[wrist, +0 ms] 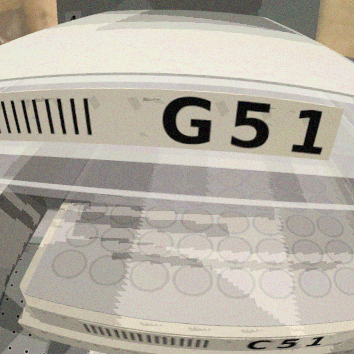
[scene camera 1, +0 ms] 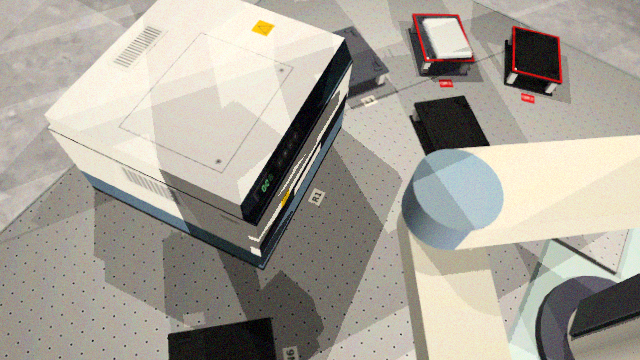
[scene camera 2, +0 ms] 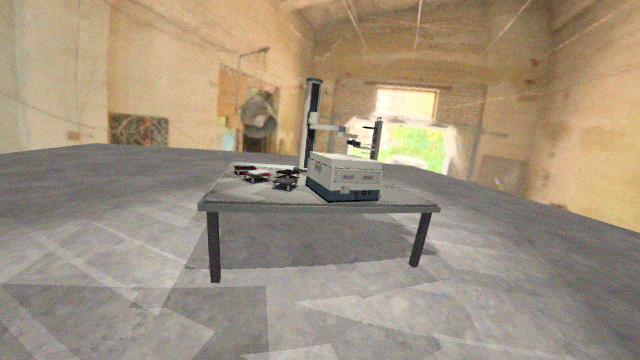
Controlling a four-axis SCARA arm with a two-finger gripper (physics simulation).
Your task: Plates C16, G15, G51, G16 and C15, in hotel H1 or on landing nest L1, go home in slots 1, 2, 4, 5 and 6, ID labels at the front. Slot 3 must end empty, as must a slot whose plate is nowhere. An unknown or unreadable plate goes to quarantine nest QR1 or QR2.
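Frame: origin at the arm's base, x ahead, y left, z up, level; metres.
Where they show: gripper, fingertip midpoint: [scene camera 2: 369,148]; arm's base, link origin: [scene camera 1: 600,344] [scene camera 2: 305,170].
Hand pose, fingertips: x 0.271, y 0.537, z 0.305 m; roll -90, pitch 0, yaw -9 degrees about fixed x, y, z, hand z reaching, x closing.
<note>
Each offset is from my fingertips to the top centre of the thing. "spot": to the spot under its first point.
My gripper [scene camera 2: 354,143] is small and dark in scene camera 2, beside the hotel tower [scene camera 2: 377,140]. It is shut on a pale plate @[0.003 m back, 0.021 m right, 0.000 m up] [wrist: 165,311] whose front label reads C51; the plate lies level in the wrist view. Another plate's front label @[spot: 0.012 m back, 0.078 m right, 0.038 m up] [wrist: 250,125], reading G51, shows close in front of the camera and overlaps the view of the held plate's far part. A small 4 shows on the grey panel @[0.019 m back, 0.014 m right, 0.042 m up] [wrist: 200,11] behind. A white plate @[0.284 m ahead, 1.001 m right, 0.222 m down] [scene camera 1: 447,37] [scene camera 2: 258,174] sits on red-rimmed nest QR1 @[spot: 0.343 m ahead, 1.068 m right, 0.241 m down] [scene camera 1: 435,15]. Red-rimmed nest QR2 @[0.081 m ahead, 1.105 m right, 0.236 m down] [scene camera 1: 536,55] holds no plate. The fingertips are hidden.
A large white instrument @[0.530 m ahead, 0.460 m right, 0.046 m down] [scene camera 1: 200,100] [scene camera 2: 345,175] partly hides the grey nest L1 @[0.449 m ahead, 0.817 m right, 0.236 m down] [scene camera 1: 367,62]; no plate shows on its visible part. A black nest @[0.160 m ahead, 0.768 m right, 0.232 m down] [scene camera 1: 450,120] stands beside the arm's blue joint [scene camera 1: 457,190]. Another black nest @[spot: 0.289 m ahead, 0.167 m right, 0.242 m down] [scene camera 1: 222,342] is at the bottom edge.
</note>
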